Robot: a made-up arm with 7 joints.
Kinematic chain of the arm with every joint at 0, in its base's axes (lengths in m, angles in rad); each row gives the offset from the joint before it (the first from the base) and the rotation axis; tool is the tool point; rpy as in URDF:
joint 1: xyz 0 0 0.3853 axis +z
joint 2: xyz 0 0 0 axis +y
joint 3: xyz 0 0 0.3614 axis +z
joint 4: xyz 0.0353 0 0 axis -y
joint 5: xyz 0.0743 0 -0.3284 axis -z
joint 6: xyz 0 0 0 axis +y
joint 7: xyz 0.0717 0 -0.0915 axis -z
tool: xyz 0 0 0 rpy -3.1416 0 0
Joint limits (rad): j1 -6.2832..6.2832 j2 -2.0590..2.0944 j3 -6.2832..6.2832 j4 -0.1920..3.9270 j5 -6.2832..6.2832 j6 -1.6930..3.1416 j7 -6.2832..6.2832
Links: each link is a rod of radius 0.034 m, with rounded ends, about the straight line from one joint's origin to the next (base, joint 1, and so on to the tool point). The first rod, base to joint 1, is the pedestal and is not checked.
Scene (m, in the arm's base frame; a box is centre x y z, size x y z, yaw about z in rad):
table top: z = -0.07
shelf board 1: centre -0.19 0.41 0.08 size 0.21 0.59 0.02 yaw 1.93
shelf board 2: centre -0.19 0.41 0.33 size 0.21 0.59 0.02 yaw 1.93
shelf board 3: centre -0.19 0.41 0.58 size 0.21 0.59 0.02 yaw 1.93
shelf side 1: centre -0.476 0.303 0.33 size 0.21 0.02 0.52 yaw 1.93
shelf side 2: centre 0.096 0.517 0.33 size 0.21 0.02 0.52 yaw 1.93
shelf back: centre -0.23 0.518 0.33 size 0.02 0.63 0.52 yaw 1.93
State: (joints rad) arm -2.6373 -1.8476 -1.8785 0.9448 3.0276 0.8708 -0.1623
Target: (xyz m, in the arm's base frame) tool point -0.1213 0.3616 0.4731
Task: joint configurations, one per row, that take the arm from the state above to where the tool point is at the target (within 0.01 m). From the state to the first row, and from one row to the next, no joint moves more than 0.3 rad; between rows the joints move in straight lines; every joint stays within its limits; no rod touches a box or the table.
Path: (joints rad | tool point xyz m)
1: -2.8437 -1.7085 -2.0280 0.7177 3.0292 0.7851 -0.1623 | -0.0459 0.3561 0.2029
2: -3.0501 -1.5694 -2.1775 0.4906 3.0308 0.6994 -0.1623 | -0.0172 0.2576 0.2067
3: -3.0269 -1.6410 -1.9385 0.4345 3.0226 0.6950 -0.1623 | -0.0477 0.2699 0.2813
4: -3.0037 -1.7126 -1.6995 0.3785 3.0144 0.6907 -0.1623 | -0.0646 0.2629 0.3545
5: -2.9805 -1.7842 -1.4606 0.3224 3.0062 0.6864 -0.1623 | -0.0686 0.2396 0.4200
6: -2.9573 -1.8558 -1.2216 0.2664 2.9980 0.6820 -0.1623 | -0.0622 0.2043 0.4731
7: -2.7743 -1.7804 -1.2701 0.4704 2.9986 0.7540 -0.1623 | -0.0852 0.2861 0.4763
8: -2.5913 -1.7050 -1.3187 0.6744 2.9992 0.8259 -0.1623 | -0.1213 0.3616 0.4731

